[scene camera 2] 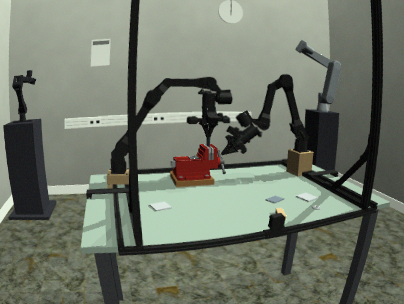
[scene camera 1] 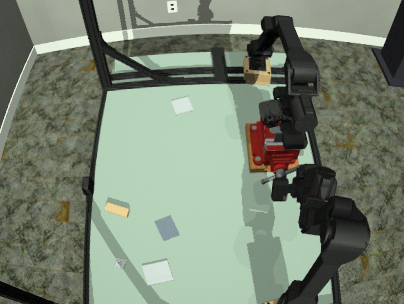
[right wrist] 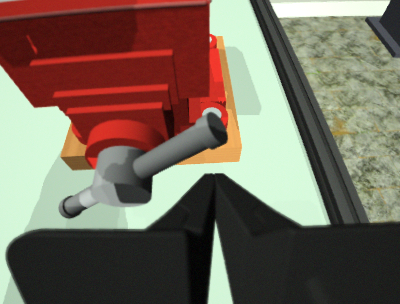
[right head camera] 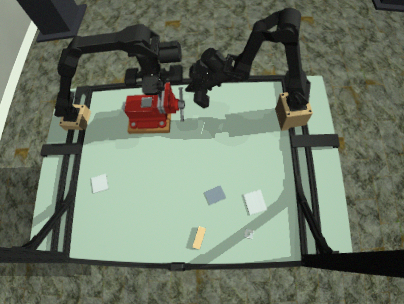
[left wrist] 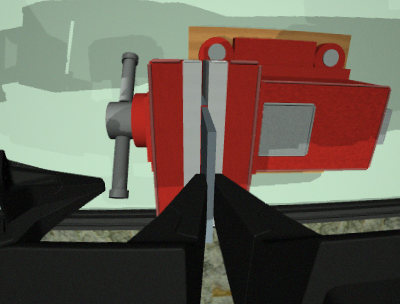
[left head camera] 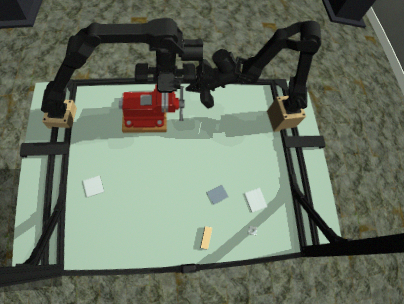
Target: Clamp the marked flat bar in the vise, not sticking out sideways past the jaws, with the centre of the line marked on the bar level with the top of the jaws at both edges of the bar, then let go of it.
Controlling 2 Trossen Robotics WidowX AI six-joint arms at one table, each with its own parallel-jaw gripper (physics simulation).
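Places are measured from the left arm's base along level axes (x ahead, y left, z up), in centimetres.
Pixels of known places: left gripper, between the fingertips: (scene camera 2: 208, 139) (scene camera 1: 284, 135) (left wrist: 208, 183); right gripper, between the fingertips: (scene camera 2: 221, 154) (right wrist: 213, 182) (right head camera: 185, 90) (left wrist: 103, 183) (left head camera: 185, 89); left arm's base, origin of its link: (scene camera 2: 118, 171) (scene camera 1: 257, 64) (right head camera: 71, 114) (left head camera: 57, 110); right arm's base, origin of its link: (scene camera 2: 300, 150) (right head camera: 296, 102) (left head camera: 291, 106).
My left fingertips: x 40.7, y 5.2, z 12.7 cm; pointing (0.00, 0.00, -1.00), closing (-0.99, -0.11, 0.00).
For each thing: its top centre in the pictures, then the offset to it from my left fingertips. "spot": a spot on its surface instead.
- flat grey-blue bar, centre of its top: (left wrist: 210, 193) (scene camera 1: 284, 132) dx +0.0, dy -0.2, dz +1.1 cm
- vise's grey handle, a spot on its surface: (right wrist: 175, 147) (left wrist: 114, 171) spot: dx +6.2, dy +3.9, dz -7.6 cm
- blue-grey tile, centre of its top: (scene camera 1: 166, 228) (right head camera: 215, 195) (left head camera: 217, 194) (scene camera 2: 275, 199) dx +21.9, dy -30.9, dz -18.6 cm
- orange block, centre of its top: (scene camera 1: 116, 209) (right head camera: 199, 237) (left head camera: 206, 237) dx +18.2, dy -46.6, dz -17.4 cm
- small grey piece, centre of its top: (scene camera 1: 120, 263) (left head camera: 252, 230) dx +35.0, dy -43.5, dz -18.6 cm
The flat grey-blue bar (left wrist: 211, 155) stands on edge between the pale jaw plates of the red vise (left head camera: 135, 102) (right head camera: 140, 107) (scene camera 1: 283, 156) (scene camera 2: 192, 168) (left wrist: 335, 125) (right wrist: 120, 35). My left gripper (scene camera 2: 208, 142) (left wrist: 208, 183) is above the jaws, shut on the bar. The marked line and the bar's lower part cannot be made out. My right gripper (scene camera 2: 223, 153) (right wrist: 213, 182) is shut and empty, beside the vise's grey handle (left wrist: 119, 165) (right wrist: 175, 147) and apart from it. The handle is tilted in the right wrist view.
A white tile (left head camera: 93, 186) lies at the left front. A blue-grey tile (left head camera: 217, 194), another white tile (left head camera: 255, 200), an orange block (left head camera: 206, 238) and a small grey piece (left head camera: 253, 230) lie towards the right front. A black rail (right wrist: 300, 100) runs along the table edge beyond the vise.
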